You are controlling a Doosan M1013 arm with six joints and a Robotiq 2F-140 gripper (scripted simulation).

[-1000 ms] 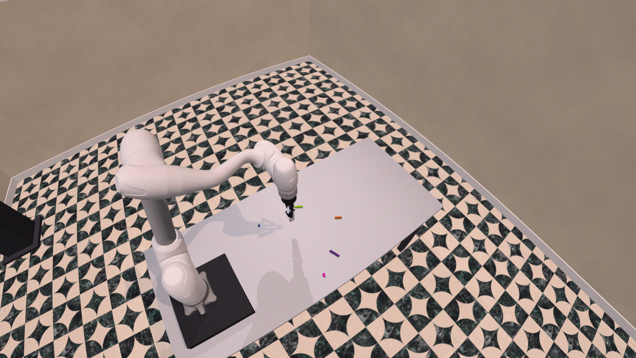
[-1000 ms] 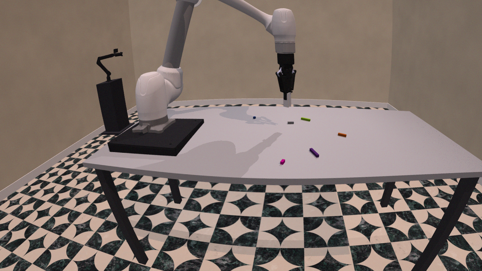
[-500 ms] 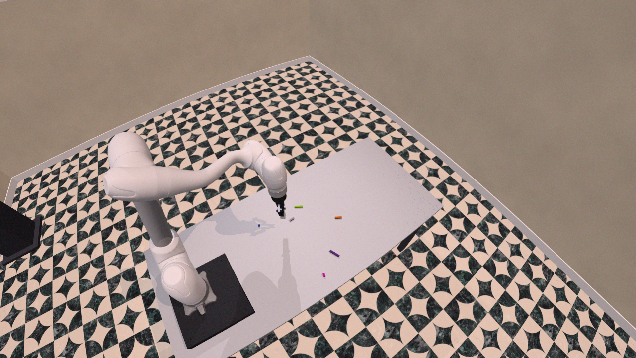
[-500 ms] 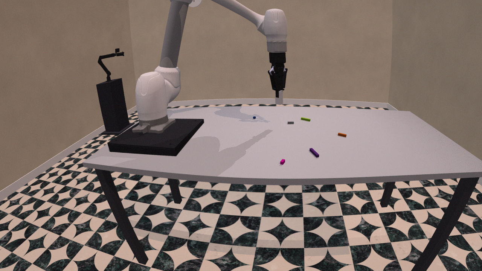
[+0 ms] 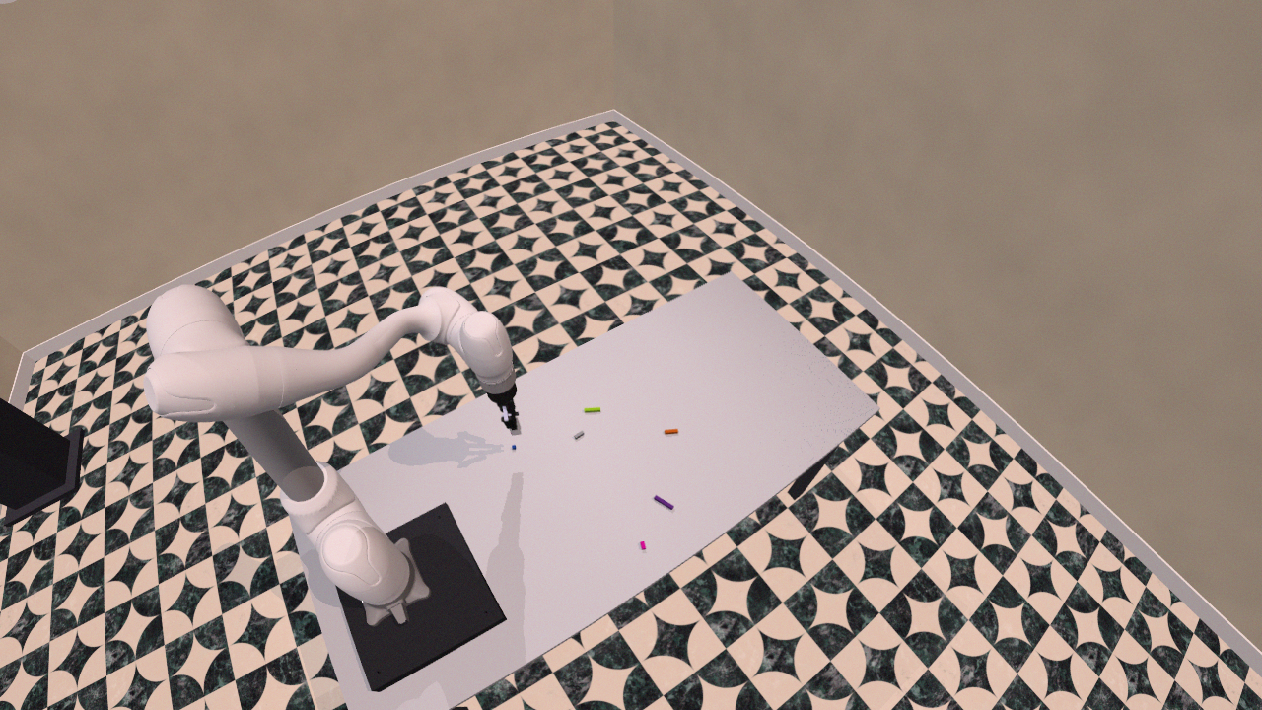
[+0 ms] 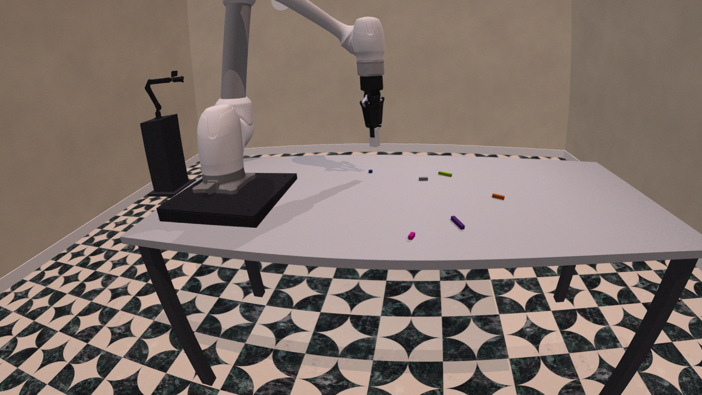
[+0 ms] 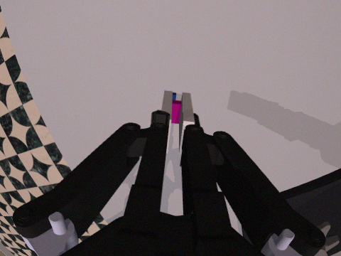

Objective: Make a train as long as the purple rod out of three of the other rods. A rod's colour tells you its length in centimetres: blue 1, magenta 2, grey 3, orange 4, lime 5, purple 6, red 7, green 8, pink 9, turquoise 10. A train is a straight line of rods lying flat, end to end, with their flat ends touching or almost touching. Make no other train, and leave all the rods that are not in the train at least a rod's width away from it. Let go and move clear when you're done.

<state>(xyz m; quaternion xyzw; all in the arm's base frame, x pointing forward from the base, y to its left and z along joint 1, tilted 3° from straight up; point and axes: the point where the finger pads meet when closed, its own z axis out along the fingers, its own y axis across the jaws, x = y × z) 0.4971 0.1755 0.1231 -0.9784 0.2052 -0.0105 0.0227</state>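
The small blue rod is 130 mm below my hand, 20 mm behind it and 10 mm to the left of it. Round my hand: grey rod (160 mm ahead, 130 mm below, 60 mm to the right); then purple rod (370 mm to the right, 250 mm ahead, 130 mm below); then lime rod (240 mm ahead, 130 mm below, 10 mm to the right).
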